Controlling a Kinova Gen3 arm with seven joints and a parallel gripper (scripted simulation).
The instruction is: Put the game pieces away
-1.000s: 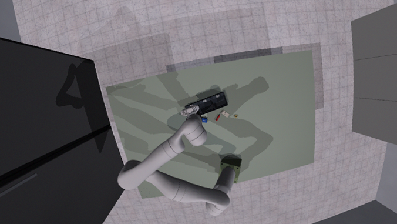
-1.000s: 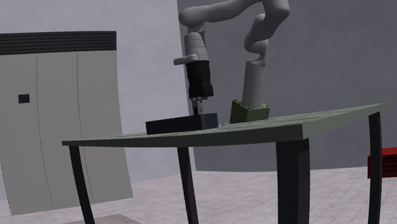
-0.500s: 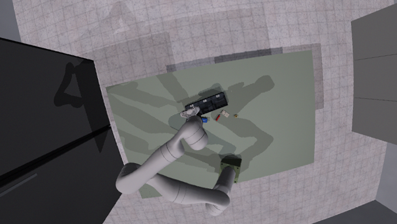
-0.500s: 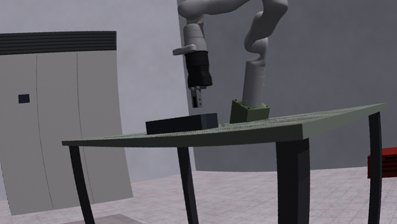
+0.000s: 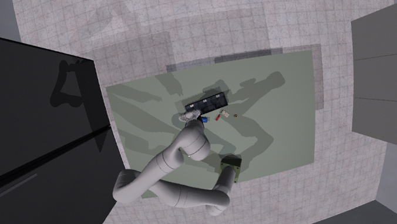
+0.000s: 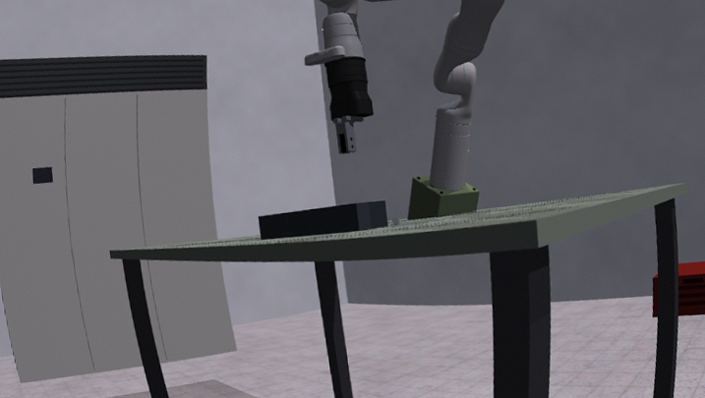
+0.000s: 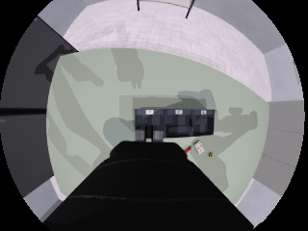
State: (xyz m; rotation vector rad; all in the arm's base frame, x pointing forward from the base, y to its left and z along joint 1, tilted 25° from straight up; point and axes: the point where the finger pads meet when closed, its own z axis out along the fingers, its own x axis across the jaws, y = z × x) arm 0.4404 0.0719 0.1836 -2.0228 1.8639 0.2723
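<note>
My hand is 70 mm past the pale tile, 190 mm to the left of it and 150 mm above it. The rest, counted from my hand: black bin row: 10 mm ahead, 90 mm to the right, 130 mm below; then small grey thing: 120 mm behind, 20 mm to the right, 150 mm below; then blue piece: 70 mm behind, 40 mm to the right, 150 mm below.
</note>
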